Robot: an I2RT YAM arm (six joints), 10 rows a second.
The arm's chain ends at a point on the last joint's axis. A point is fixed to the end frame.
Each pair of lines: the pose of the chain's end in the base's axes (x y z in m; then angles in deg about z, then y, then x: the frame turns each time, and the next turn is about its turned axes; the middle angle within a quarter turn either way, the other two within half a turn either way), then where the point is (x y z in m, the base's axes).
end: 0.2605 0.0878 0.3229 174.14 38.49 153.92
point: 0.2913 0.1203 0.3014
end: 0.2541 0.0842 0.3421 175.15 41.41 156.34
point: 0.2862 0.1156 0.3209
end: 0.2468 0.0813 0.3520 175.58 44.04 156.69
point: 0.2798 0.1127 0.3320
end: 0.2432 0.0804 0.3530 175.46 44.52 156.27
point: 0.2762 0.1120 0.3335
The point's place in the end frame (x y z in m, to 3 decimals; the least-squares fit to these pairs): -0.008 0.017 0.046
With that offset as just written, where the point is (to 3 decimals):
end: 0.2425 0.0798 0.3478 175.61 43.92 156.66
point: 0.275 0.111 0.328
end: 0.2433 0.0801 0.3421 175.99 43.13 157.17
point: 0.276 0.111 0.321
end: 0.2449 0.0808 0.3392 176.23 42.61 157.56
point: 0.277 0.112 0.318
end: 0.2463 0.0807 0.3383 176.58 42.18 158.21
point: 0.279 0.112 0.317
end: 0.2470 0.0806 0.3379 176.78 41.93 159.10
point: 0.279 0.111 0.316
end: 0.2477 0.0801 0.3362 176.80 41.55 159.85
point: 0.280 0.110 0.314
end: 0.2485 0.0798 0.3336 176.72 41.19 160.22
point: 0.281 0.110 0.311
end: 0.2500 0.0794 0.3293 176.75 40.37 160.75
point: 0.282 0.109 0.306
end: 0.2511 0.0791 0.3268 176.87 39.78 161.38
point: 0.283 0.108 0.303
